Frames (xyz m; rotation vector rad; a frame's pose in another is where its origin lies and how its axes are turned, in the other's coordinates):
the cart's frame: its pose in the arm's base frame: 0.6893 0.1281 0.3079 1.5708 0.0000 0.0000
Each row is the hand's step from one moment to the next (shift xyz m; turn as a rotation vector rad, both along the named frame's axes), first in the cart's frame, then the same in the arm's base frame.
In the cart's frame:
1: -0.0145 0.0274 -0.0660 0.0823 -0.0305 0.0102
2: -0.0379 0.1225 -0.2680 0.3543 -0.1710 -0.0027
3: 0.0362 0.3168 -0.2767 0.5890 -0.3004 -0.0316
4: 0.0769 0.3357 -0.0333 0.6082 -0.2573 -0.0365
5: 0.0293 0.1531 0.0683 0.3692 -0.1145 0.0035
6: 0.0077 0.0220 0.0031 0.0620 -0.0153 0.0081
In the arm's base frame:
1: -0.0145 0.0660 0.0274 0.0823 -0.0102 -0.0305
2: -0.0379 0.2680 0.1225 0.3543 0.0027 -0.1710
3: 0.0362 0.2767 0.3168 0.5890 0.0316 -0.3004
4: 0.0769 0.0333 0.3357 0.6082 0.0365 -0.2573
5: 0.0293 -0.0683 0.1531 0.3692 -0.0035 -0.1145
6: 0.0077 -0.0031 0.0220 0.0620 -0.0081 -0.0153

